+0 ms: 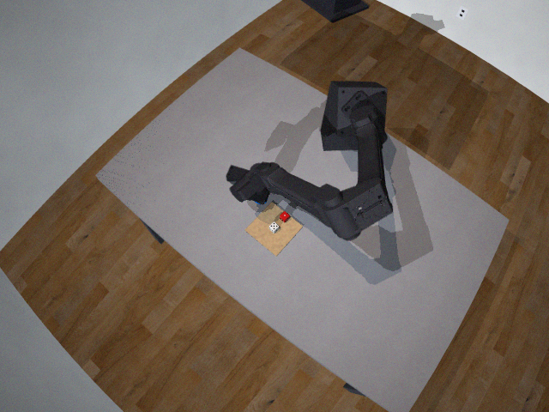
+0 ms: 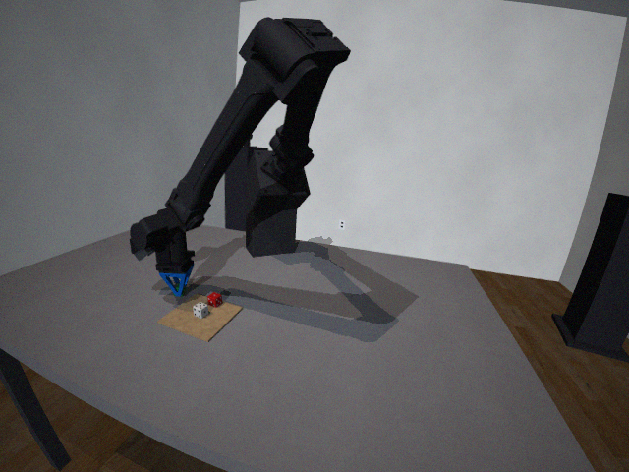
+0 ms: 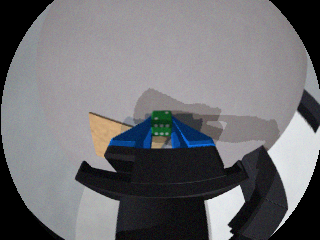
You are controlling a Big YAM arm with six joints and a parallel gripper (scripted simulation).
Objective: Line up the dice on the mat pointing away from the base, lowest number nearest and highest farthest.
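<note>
Right now the white die is 2 cm ahead of my hand and 11 cm to the left of it. The rest, counted from my hand: tan mat (2 cm ahead, 11 cm to the left, 1 cm below); red die (3 cm behind, 10 cm to the left); green die (right at my hand).
</note>
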